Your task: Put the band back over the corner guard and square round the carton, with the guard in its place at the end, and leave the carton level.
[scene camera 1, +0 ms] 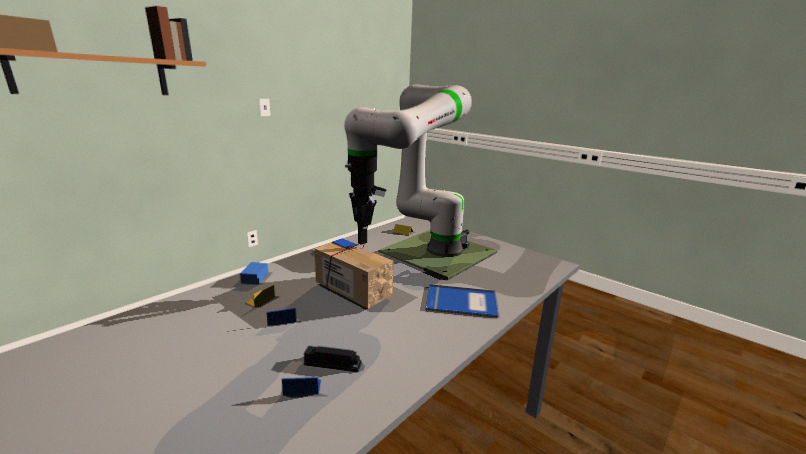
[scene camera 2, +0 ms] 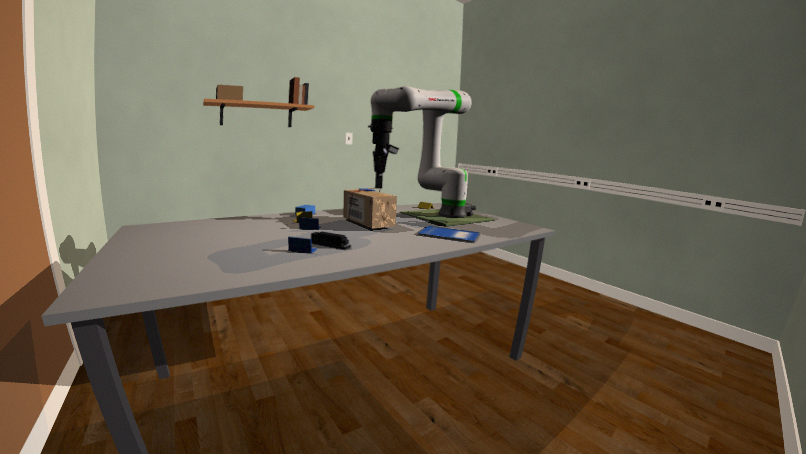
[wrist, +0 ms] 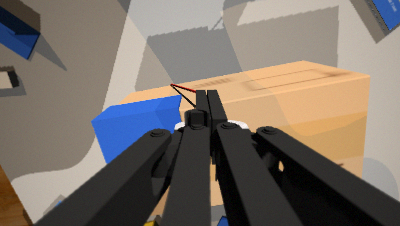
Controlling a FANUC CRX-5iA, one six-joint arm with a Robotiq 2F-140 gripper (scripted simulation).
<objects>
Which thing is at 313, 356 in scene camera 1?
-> A black stapler-like object.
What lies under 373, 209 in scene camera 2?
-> A brown carton.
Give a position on a brown carton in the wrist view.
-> At 325, 108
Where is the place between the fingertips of my gripper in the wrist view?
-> At 206, 105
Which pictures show the brown carton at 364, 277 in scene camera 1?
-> Scene camera 1, scene camera 2 and the wrist view: all of them.
</objects>
